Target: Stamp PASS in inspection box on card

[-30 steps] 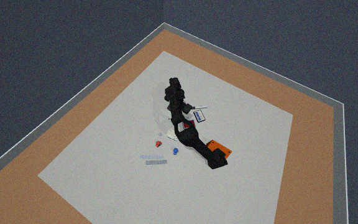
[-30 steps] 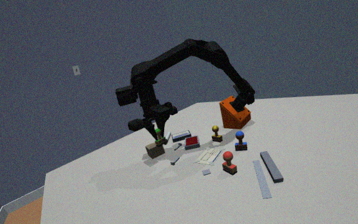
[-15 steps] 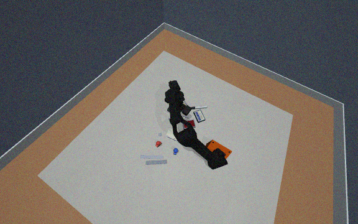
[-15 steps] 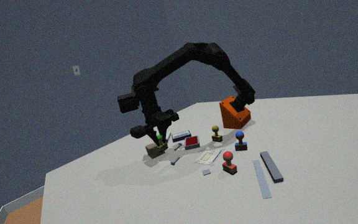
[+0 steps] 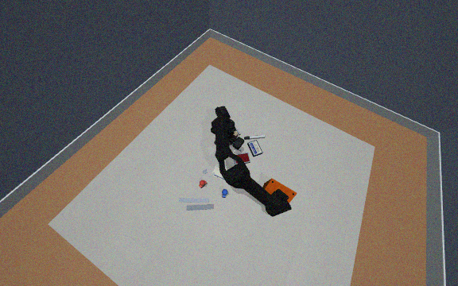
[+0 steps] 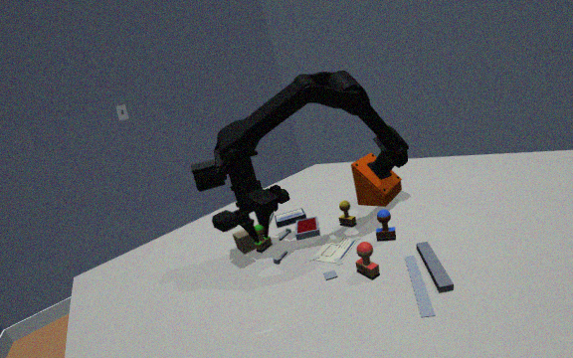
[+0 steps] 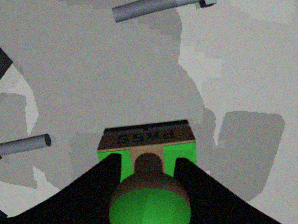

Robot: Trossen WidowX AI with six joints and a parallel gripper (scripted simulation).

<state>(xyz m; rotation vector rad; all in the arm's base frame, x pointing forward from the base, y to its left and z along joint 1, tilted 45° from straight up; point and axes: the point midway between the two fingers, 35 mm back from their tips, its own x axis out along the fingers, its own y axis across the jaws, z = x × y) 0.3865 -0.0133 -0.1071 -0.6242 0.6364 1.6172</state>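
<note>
The green-knobbed PASS stamp is right at my gripper tip. Round my gripper tip: brown box (1 cm ahead, 6 cm to the right, 1 cm below); red ink pad (13 cm behind, 2 cm to the left, 3 cm below); marker (10 cm behind, 14 cm to the right, 2 cm below).
</note>
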